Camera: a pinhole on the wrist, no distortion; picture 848 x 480 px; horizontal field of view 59.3 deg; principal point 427.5 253.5 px. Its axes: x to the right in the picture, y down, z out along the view. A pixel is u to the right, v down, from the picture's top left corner.
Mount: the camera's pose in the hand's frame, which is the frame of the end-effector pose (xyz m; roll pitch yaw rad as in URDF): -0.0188 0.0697 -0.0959 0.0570 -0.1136 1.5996
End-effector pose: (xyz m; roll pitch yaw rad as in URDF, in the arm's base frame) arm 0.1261 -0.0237 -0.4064 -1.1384 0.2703 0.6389
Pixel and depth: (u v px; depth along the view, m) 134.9 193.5 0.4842
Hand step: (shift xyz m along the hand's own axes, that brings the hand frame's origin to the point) 0.0547 -0.1718 0.3606
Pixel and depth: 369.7 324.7 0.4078
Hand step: -0.0322 -0.0086 0.3072
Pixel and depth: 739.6 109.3 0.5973
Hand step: 0.1254 0.2557 0.5184
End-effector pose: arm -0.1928 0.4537 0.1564 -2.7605 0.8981 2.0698
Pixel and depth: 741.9 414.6 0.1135
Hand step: -0.0378 0.1038 0.0235
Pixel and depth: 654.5 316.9 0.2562
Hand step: -0.0274 0.1179 0.1683
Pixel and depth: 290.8 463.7 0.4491
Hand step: -0.1159 -0.0667 0.3474
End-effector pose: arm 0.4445 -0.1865 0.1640 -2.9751 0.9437 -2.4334
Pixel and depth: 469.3 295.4 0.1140
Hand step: -0.0185 0.0631 0.0183
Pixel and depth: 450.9 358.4 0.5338
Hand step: -0.0622 0.0242 0.4398
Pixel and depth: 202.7 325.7 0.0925
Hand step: -0.0214 0.0313 -0.0068
